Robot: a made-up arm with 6 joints. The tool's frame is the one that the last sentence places. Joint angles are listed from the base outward.
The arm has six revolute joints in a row. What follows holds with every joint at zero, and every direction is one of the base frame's.
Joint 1 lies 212.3 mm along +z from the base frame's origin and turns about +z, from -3.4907 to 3.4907 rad.
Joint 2 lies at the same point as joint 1 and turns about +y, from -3.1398 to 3.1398 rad.
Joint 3 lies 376.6 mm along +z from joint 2 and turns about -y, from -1.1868 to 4.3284 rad.
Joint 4 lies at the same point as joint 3 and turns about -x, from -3.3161 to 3.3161 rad.
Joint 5 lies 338.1 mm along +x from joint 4 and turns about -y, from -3.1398 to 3.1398 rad.
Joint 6 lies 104.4 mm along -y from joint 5 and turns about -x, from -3.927 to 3.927 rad.
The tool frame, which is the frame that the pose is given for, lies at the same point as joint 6; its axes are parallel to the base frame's.
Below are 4 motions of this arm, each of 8 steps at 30 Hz.
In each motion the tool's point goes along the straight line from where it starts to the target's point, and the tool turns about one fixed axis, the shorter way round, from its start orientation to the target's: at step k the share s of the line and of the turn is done. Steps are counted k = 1, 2, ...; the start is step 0. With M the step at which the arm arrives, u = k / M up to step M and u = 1 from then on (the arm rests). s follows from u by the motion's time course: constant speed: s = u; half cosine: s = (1 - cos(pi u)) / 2; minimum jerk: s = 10 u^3 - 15 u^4 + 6 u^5.
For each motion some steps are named. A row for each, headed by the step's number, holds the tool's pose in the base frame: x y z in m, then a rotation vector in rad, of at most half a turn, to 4 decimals.
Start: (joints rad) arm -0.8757 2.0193 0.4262 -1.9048 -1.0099 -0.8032
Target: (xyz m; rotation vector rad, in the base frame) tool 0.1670 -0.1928 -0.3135 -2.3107 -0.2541 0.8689
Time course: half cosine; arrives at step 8
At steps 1, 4, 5, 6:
1: 0.1753 -0.1585 -0.2878 -2.3113 -0.1424 0.8475
4: 0.1713 -0.1750 -0.3002 -2.3115 -0.1960 0.8579
5: 0.1697 -0.1818 -0.3053 -2.3113 -0.2182 0.8622
6: 0.1683 -0.1876 -0.3096 -2.3110 -0.2371 0.8657

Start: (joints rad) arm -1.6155 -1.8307 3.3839 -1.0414 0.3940 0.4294
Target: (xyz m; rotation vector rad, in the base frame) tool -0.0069 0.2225 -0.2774 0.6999 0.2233 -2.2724
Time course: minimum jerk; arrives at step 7
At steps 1, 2, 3, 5, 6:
1: -0.0394 0.2809 -0.2254 0.9565 0.2684 -2.0565
2: -0.0353 0.2736 -0.2319 0.9259 0.2631 -2.0846
3: -0.0279 0.2603 -0.2438 0.8687 0.2532 -2.1353
5: -0.0117 0.2311 -0.2697 0.7394 0.2304 -2.2419
6: -0.0077 0.2239 -0.2762 0.7063 0.2244 -2.2675

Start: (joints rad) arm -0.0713 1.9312 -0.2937 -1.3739 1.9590 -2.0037
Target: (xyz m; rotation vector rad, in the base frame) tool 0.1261 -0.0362 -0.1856 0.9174 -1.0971 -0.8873
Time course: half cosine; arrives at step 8
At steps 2, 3, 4, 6, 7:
2: 0.0729 -0.0267 -0.1352 1.0227 -0.9799 -0.9141
3: 0.0830 -0.0285 -0.1448 1.0030 -1.0025 -0.9092
4: 0.0950 -0.0306 -0.1561 0.9795 -1.0290 -0.9034
6: 0.1170 -0.0346 -0.1769 0.9357 -1.0773 -0.8921
7: 0.1237 -0.0358 -0.1834 0.9222 -1.0920 -0.8886

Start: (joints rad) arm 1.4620 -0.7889 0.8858 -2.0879 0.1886 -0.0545
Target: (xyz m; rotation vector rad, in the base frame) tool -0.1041 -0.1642 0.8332 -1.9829 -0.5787 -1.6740
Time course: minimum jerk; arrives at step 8
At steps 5, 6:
5: -0.0959 -0.1755 0.8305 -2.0101 -0.5306 -1.7034
6: -0.1010 -0.1684 0.8322 -1.9932 -0.5607 -1.6851

